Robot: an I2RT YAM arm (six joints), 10 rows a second.
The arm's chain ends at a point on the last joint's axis. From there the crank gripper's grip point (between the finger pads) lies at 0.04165 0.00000 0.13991 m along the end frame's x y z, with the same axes.
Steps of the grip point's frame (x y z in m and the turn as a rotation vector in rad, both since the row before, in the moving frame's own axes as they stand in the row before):
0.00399, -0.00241, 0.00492, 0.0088, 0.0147, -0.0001
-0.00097, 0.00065, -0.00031, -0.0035, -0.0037, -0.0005
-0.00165, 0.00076, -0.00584, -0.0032, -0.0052, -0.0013
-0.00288, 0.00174, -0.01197, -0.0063, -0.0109, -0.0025
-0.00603, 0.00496, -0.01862, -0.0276, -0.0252, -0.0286
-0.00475, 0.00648, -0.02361, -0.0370, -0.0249, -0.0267
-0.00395, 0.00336, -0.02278, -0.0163, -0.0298, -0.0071
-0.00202, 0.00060, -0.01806, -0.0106, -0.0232, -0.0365
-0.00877, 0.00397, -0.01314, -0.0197, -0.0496, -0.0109
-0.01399, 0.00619, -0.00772, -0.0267, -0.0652, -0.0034
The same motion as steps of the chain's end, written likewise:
0.00194, -0.00118, 0.00555, 0.0088, 0.0147, -0.0001
-0.00045, 0.00018, -0.00046, -0.0035, -0.0037, -0.0005
-0.00092, 0.00037, -0.00605, -0.0032, -0.0052, -0.0013
-0.00135, 0.00096, -0.01241, -0.0063, -0.0109, -0.0025
-0.00253, 0.00223, -0.01959, -0.0276, -0.0252, -0.0286
-0.00131, 0.00235, -0.02453, -0.0370, -0.0249, -0.0267
0.00023, 0.00135, -0.02394, -0.0163, -0.0298, -0.0071
0.00124, 0.00057, -0.01899, -0.0106, -0.0232, -0.0365
-0.00180, 0.00161, -0.01501, -0.0197, -0.0496, -0.0109
-0.00479, 0.00255, -0.01009, -0.0267, -0.0652, -0.0034

